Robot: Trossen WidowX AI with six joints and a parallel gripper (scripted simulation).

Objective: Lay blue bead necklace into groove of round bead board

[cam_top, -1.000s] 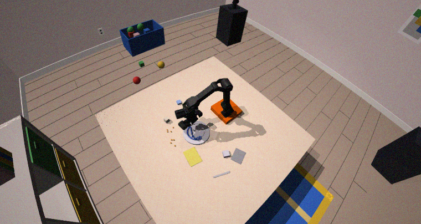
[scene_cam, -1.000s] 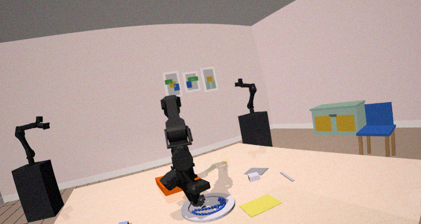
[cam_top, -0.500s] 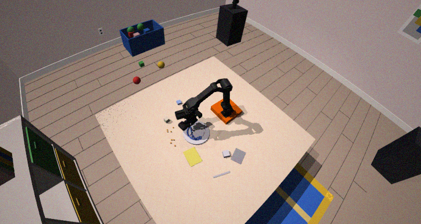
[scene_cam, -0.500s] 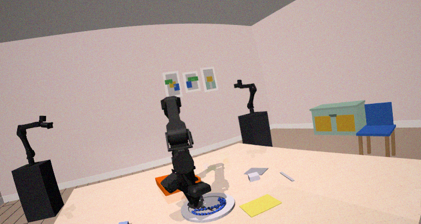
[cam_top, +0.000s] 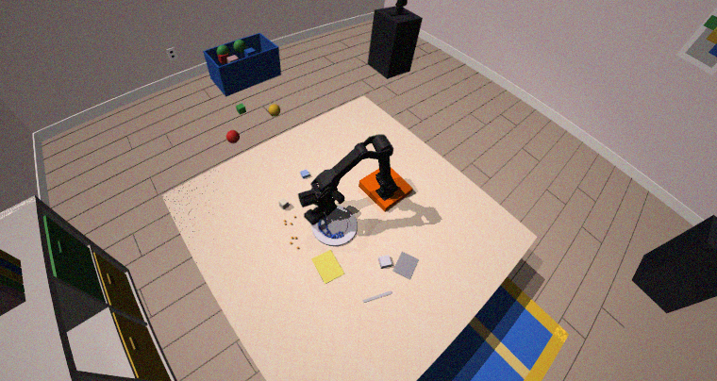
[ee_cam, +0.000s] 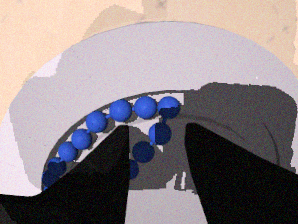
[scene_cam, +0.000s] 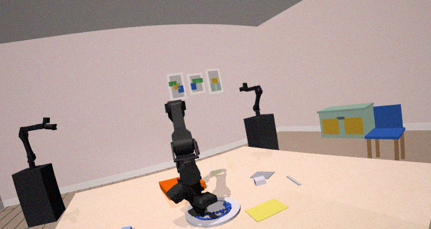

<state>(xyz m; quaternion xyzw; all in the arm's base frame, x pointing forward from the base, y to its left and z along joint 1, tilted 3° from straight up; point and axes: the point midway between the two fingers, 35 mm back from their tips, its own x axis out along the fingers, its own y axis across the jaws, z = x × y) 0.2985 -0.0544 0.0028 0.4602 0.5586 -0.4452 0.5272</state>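
Right now my gripper tip is 2 cm past the round bead board, 5 cm to the right of it and 1 cm above it. Also, from my gripper tip: yellow sheet 11 cm ahead, 19 cm to the left, 2 cm below; then pale cube 12 cm ahead, 16 cm to the right; then blue cube 5 cm behind, 26 cm to the right, 1 cm below.
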